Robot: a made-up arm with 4 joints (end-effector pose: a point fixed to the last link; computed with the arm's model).
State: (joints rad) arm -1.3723 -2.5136 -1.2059 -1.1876
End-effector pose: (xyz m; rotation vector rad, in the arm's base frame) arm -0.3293 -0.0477 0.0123 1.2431 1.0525 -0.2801
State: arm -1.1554 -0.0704 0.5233 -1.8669
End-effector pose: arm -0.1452 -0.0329 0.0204 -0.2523 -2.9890 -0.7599
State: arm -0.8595 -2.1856 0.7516 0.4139
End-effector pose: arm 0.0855 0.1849 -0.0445 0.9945 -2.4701 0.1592
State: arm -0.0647 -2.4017 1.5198 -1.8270
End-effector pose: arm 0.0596 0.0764 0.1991 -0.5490 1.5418 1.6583
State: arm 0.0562 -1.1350 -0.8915 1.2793
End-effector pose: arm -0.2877 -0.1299 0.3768 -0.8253 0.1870 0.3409
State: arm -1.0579 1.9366 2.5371 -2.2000
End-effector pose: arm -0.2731 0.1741 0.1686 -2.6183 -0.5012 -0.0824
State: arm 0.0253 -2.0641 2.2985 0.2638
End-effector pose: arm -0.1996 0.3996 0.2699 2.2592 -0.8602 -1.0075
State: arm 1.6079 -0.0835 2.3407 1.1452
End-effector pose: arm 0.4471 0.3439 0.0540 -0.5157 1.1262 -2.6873
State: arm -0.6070 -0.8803 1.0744 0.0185
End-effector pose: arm -0.2346 0.2715 -0.0624 0.7988 -1.3145 -0.8525
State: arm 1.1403 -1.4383 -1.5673 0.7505
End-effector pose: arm 0.2310 -0.1535 0.4204 -0.7900 0.3553 1.3663
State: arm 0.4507 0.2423 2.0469 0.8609
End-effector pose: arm 0.1708 0.3790 0.4045 0.1836 0.9357 -2.1820
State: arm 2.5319 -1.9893 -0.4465 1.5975
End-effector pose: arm 0.2802 -0.0802 0.2114 -0.2733 2.0980 0.4692
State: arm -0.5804 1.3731 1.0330 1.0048
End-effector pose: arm -0.1263 0.2207 0.4917 0.1242 1.6166 -1.1666
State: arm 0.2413 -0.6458 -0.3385 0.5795
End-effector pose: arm -0.2529 -0.1205 0.3247 -0.1601 0.1733 0.2987
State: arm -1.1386 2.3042 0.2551 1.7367
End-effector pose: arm 0.0489 -0.0108 0.2926 0.1048 2.8803 -0.3570
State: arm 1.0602 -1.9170 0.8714 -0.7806
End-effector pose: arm 0.0396 0.1475 -0.0018 0.0370 -1.5227 -0.9700
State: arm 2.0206 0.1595 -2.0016 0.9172
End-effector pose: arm 0.2367 -0.0553 -0.3074 1.5496 1.6821 2.1188
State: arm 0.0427 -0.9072 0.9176 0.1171
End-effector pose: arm -0.2825 0.2329 0.0897 0.4421 -0.6933 -0.8273
